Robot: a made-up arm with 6 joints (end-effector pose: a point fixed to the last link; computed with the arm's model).
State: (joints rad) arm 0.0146 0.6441 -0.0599 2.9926 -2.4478 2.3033
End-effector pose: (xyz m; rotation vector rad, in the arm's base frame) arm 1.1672 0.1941 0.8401 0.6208 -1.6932 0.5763
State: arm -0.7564 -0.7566 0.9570 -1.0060 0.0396 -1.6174
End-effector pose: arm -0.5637 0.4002 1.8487 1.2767 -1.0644 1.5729
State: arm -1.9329 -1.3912 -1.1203 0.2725 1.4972 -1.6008
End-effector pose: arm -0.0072 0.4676 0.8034 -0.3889 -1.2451 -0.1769
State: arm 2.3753 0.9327 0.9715 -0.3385 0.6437 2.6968
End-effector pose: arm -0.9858 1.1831 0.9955 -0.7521 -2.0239 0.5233
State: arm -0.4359 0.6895 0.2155 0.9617 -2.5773 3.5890
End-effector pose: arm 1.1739 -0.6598 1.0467 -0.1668 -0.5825 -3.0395
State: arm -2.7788 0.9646 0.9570 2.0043 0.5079 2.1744
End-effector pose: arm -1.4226 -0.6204 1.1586 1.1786 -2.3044 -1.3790
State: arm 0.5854 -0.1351 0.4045 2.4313 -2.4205 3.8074
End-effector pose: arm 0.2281 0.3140 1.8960 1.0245 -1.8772 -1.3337
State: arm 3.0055 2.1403 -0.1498 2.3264 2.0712 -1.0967
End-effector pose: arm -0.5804 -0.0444 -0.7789 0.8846 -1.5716 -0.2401
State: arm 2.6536 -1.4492 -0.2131 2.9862 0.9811 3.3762
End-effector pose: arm 0.6930 -0.5681 1.1531 0.3110 -0.3136 2.7326
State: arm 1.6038 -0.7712 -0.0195 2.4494 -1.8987 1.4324
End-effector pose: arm -0.1263 -0.3494 1.6962 -1.9270 0.6288 -0.8594
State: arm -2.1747 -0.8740 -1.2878 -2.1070 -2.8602 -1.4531
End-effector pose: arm 0.2352 0.1798 0.6713 2.5888 0.7107 0.9416
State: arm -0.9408 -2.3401 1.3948 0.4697 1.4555 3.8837
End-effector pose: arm -0.8824 0.9393 -0.8008 2.7927 -0.0875 -1.3961
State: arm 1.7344 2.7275 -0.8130 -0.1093 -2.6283 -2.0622
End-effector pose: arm 0.2032 -0.1384 -0.3244 1.4345 1.6553 1.2201
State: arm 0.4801 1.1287 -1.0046 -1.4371 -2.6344 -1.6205
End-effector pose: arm 0.4285 0.1962 0.3820 0.1543 -1.0296 0.9917
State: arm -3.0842 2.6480 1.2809 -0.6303 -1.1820 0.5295
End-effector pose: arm -0.5490 0.1133 -1.2330 2.4647 -0.5524 -0.9471
